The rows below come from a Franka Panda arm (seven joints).
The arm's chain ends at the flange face. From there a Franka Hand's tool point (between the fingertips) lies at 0.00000 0.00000 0.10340 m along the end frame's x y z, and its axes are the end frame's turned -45 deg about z.
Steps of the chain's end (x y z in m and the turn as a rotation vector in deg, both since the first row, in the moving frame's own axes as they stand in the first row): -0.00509 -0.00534 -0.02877 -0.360 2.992 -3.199; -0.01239 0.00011 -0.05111 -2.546 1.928 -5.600; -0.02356 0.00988 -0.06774 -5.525 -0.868 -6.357
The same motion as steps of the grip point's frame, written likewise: 0.00365 -0.00320 -0.02891 -2.370 1.861 -3.199; -0.00935 -0.00295 -0.05127 -3.164 -0.437 -5.600; -0.03144 -0.00330 -0.06823 -3.293 -4.521 -6.357
